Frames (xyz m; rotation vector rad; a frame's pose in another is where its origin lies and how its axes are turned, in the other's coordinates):
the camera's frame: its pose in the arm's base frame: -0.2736 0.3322 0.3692 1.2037 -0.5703 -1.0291
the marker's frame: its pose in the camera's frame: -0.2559 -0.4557 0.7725 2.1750 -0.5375 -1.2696
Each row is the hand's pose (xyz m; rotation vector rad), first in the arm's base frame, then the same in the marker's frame.
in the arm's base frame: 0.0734 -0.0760 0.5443 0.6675 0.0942 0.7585
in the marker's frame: 0.4510 -1.1237 -0.5292 1.7797 -1.6217 0.0515
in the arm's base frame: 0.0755 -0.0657 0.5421 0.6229 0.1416 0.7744
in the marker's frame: 0.4528 -1.1270 -0.5191 1.7482 -1.5699 0.0833
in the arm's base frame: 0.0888 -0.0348 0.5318 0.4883 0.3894 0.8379
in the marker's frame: 0.4654 -1.1408 -0.4893 1.6553 -1.3467 0.2807
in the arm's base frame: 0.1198 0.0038 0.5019 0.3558 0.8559 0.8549
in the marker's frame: 0.5031 -1.1610 -0.4504 1.5888 -0.9391 0.6291
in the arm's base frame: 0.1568 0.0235 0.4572 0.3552 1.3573 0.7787
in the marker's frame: 0.5584 -1.1735 -0.4271 1.5992 -0.5115 1.0069
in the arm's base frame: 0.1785 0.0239 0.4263 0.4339 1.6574 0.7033
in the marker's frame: 0.5959 -1.1754 -0.4230 1.6297 -0.2622 1.2574
